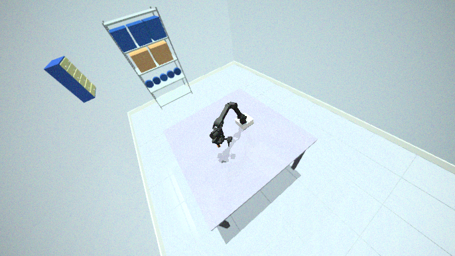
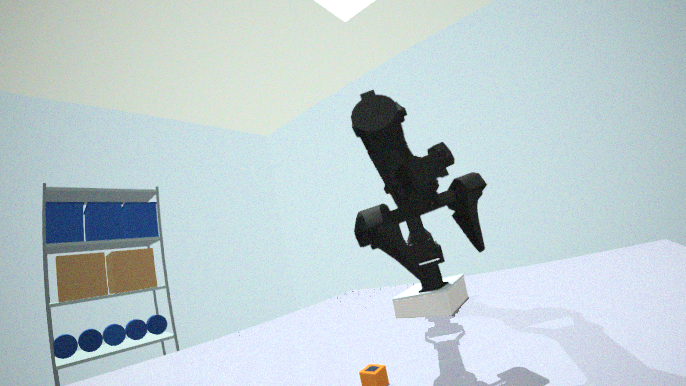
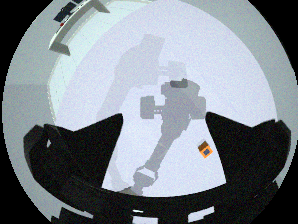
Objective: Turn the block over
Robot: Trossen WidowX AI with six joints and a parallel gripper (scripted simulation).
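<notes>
Right now my gripper tip is 2 cm short of the block, 16 cm to the left of it and 15 cm above it.
</notes>
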